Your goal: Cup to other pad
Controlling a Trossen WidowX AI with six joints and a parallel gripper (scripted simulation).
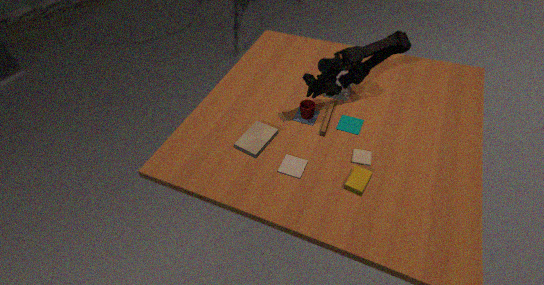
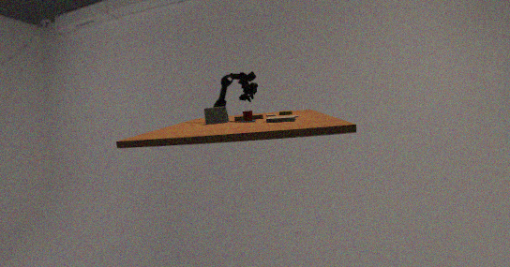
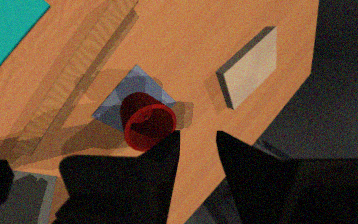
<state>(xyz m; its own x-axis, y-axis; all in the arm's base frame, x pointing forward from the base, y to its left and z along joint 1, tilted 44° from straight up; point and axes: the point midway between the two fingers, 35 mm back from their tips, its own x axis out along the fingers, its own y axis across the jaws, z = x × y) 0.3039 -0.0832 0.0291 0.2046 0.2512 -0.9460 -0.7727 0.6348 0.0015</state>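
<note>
Now: gripper tip 30 mm past the red cup, 20 mm to the left of it and 110 mm above it. From my gripper tip the other things lie so: grey-blue pad: 30 mm behind, 30 mm to the right, 160 mm below; then teal pad: 70 mm behind, 180 mm to the left, 160 mm below; then thin wooden stick: 50 mm behind, 80 mm to the left, 140 mm below.
</note>
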